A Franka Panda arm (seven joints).
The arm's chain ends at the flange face. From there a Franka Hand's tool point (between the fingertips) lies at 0.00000 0.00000 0.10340 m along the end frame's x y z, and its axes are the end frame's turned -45 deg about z.
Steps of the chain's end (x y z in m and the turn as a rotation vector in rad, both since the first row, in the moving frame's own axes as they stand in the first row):
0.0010, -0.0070, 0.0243, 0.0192, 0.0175, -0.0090
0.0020, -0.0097, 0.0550, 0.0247, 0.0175, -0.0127
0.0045, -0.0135, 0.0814, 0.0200, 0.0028, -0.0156
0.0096, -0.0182, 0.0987, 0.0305, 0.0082, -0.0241
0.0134, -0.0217, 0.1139, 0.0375, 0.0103, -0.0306
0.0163, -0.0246, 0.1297, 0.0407, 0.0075, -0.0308
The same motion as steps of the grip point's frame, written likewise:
0.0083, -0.0044, 0.0243, 0.0012, 0.0260, -0.0090
0.0114, -0.0060, 0.0550, 0.0051, 0.0298, -0.0127
0.0144, -0.0076, 0.0814, 0.0122, 0.0161, -0.0156
0.0225, -0.0077, 0.0986, 0.0158, 0.0274, -0.0241
0.0283, -0.0079, 0.1138, 0.0192, 0.0338, -0.0306
0.0324, -0.0083, 0.1296, 0.0235, 0.0341, -0.0308

